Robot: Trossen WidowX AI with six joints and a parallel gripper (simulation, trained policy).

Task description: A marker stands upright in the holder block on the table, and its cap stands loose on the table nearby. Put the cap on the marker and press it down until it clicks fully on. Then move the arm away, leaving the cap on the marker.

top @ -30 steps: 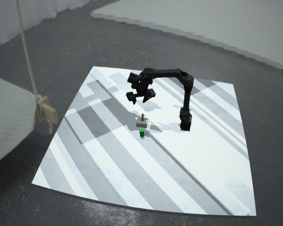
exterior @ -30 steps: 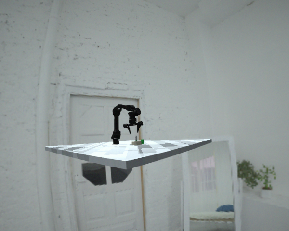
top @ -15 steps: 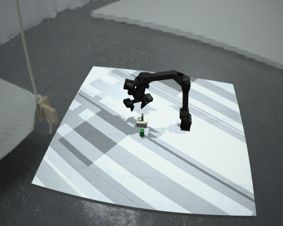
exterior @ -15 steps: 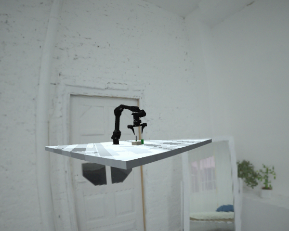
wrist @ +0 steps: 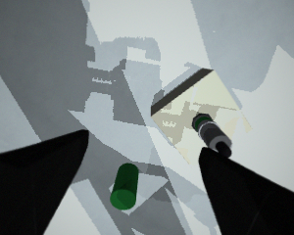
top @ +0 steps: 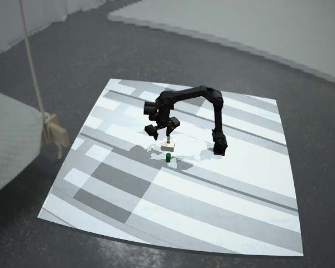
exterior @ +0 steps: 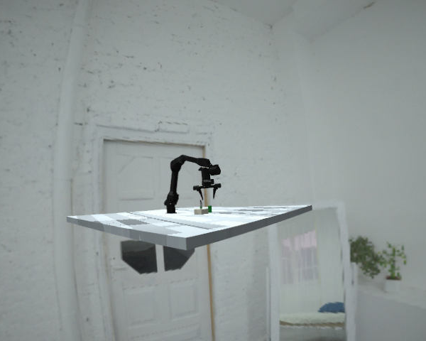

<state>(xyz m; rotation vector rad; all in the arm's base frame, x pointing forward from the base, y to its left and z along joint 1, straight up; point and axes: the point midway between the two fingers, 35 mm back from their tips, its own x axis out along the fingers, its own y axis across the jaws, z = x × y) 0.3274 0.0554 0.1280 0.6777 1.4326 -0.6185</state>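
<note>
Right now my gripper tip is 50 mm past the green cap, 70 mm to the right of it and 70 mm above it. Also, from my gripper tip: holder block (40 mm behind, 40 mm to the right, 80 mm below).
</note>
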